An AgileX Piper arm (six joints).
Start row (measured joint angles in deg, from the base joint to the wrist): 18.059, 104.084, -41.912, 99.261, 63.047, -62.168
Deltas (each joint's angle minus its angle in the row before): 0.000, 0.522, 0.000, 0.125, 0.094, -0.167; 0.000, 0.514, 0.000, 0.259, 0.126, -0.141; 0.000, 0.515, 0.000, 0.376, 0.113, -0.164; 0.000, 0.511, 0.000, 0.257, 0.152, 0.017; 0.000, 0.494, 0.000, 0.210, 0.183, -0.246; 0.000, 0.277, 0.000, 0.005, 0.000, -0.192; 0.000, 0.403, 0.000, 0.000, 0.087, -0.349; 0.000, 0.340, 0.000, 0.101, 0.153, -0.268
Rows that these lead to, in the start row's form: 18.059, 104.606, -41.912, 99.386, 63.141, -62.335; 18.059, 105.120, -41.912, 99.645, 63.267, -62.476; 18.059, 105.635, -41.912, 100.021, 63.380, -62.640; 18.059, 106.146, -41.912, 100.278, 63.532, -62.623; 18.059, 106.640, -41.912, 100.488, 63.715, -62.869; 18.059, 106.917, -41.912, 100.493, 63.715, -63.061; 18.059, 107.320, -41.912, 100.493, 63.802, -63.410; 18.059, 107.660, -41.912, 100.594, 63.955, -63.678
